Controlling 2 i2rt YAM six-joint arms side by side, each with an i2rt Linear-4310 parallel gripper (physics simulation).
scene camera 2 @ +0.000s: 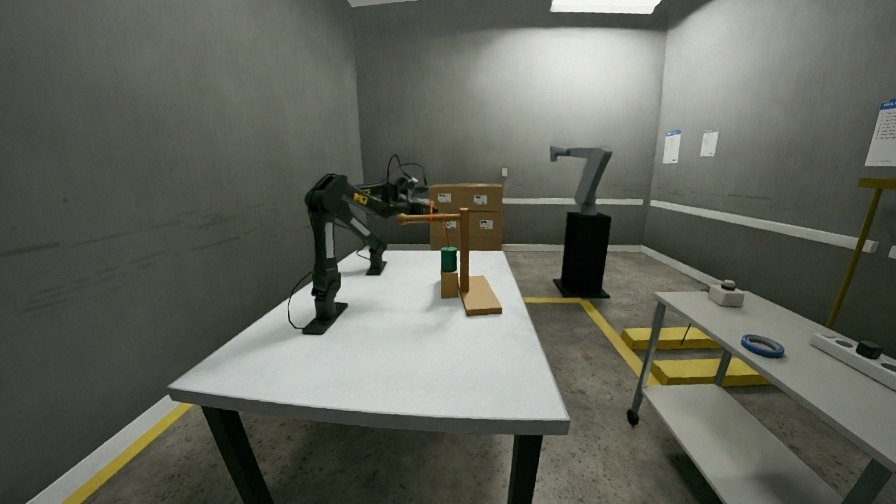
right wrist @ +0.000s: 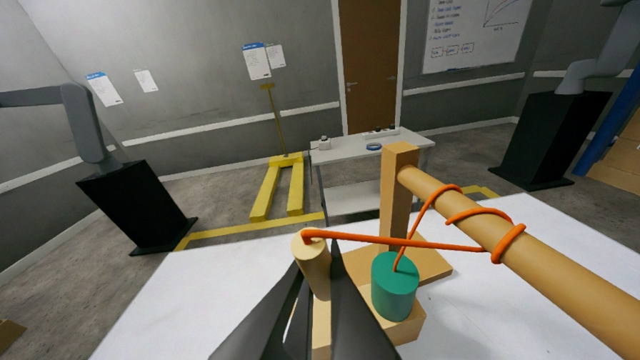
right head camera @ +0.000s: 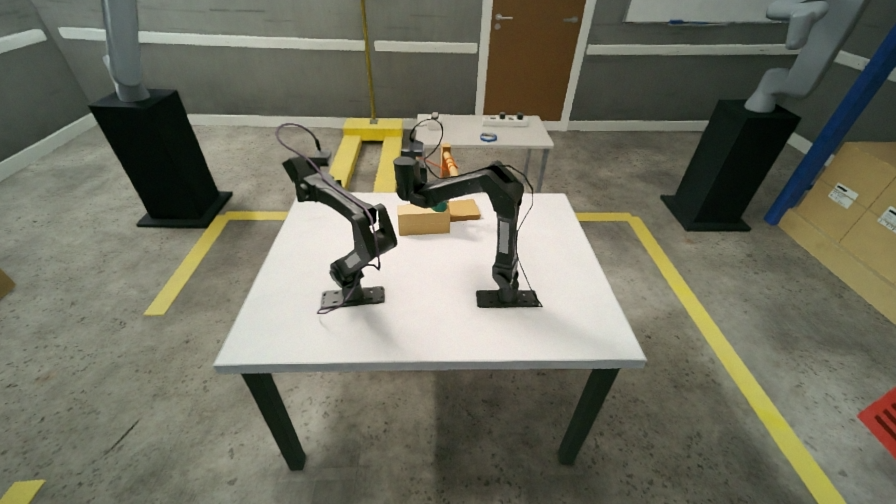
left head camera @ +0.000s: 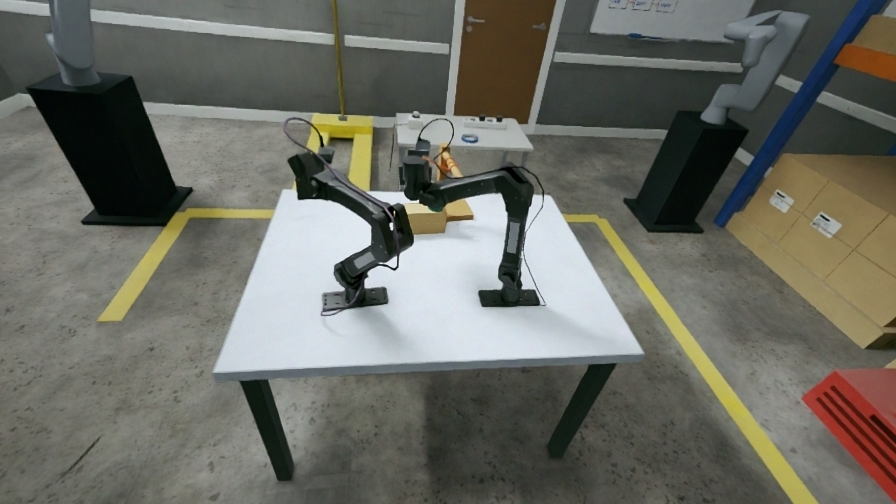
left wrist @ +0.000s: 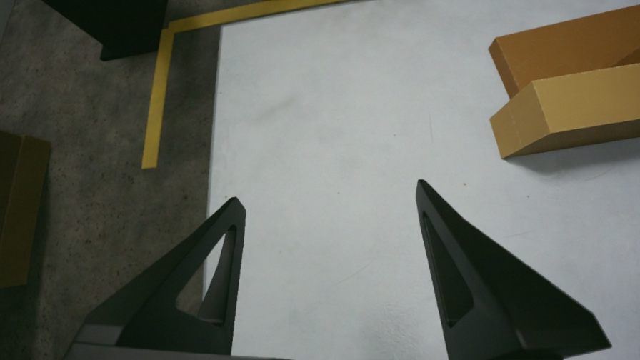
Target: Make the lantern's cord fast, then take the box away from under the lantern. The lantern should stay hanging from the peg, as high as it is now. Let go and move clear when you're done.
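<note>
The green lantern stands upright on the tan box. Its orange cord rises to the wooden peg, wraps around it in several turns, and runs across to a small wooden handle. My right gripper is shut on that handle, beside the peg at about peg height. My left gripper is open and empty above the table, off to the left of the box. My right arm partly hides the lantern in both head views.
The peg's post rises from a flat wooden base directly behind the box. The white table bears both arms. A side table with blue tape stands beyond the table's far edge.
</note>
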